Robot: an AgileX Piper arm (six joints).
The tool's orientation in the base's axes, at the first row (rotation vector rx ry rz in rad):
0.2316, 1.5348, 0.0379
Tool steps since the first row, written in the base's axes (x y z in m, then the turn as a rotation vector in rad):
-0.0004, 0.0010, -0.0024, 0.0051, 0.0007, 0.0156
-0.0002, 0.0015, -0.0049, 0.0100, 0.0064, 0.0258
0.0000, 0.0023, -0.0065, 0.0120, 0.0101, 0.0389
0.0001, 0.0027, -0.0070, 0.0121, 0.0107, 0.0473
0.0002, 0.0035, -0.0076, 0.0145, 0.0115, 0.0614
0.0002, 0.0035, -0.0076, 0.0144, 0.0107, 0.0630
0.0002, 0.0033, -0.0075, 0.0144, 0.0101, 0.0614
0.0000, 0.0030, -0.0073, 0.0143, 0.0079, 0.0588
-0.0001, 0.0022, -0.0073, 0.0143, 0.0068, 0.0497
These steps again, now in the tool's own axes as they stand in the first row. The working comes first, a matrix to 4 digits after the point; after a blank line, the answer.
The tool's axes in the first row as the columns of a matrix, in the base's axes (used below as rounded here):
0.0400, 0.1204, 0.9919
0.1692, 0.9776, -0.1254
-0.9848, 0.1728, 0.0187

0.0025, 0.0005, -0.0006, -0.0150, 0.0040, 0.0053
0.0051, 0.0006, -0.0005, -0.0239, 0.0119, 0.0096
0.0068, 0.0011, -0.0004, -0.0361, 0.0180, 0.0114
0.0074, 0.0014, -0.0004, -0.0443, 0.0201, 0.0115
0.0081, 0.0021, -0.0004, -0.0579, 0.0236, 0.0141
0.0081, 0.0021, -0.0004, -0.0597, 0.0231, 0.0141
0.0080, 0.0020, -0.0004, -0.0582, 0.0222, 0.0142
0.0077, 0.0017, -0.0005, -0.0560, 0.0196, 0.0143
0.0076, 0.0009, -0.0005, -0.0472, 0.0170, 0.0143

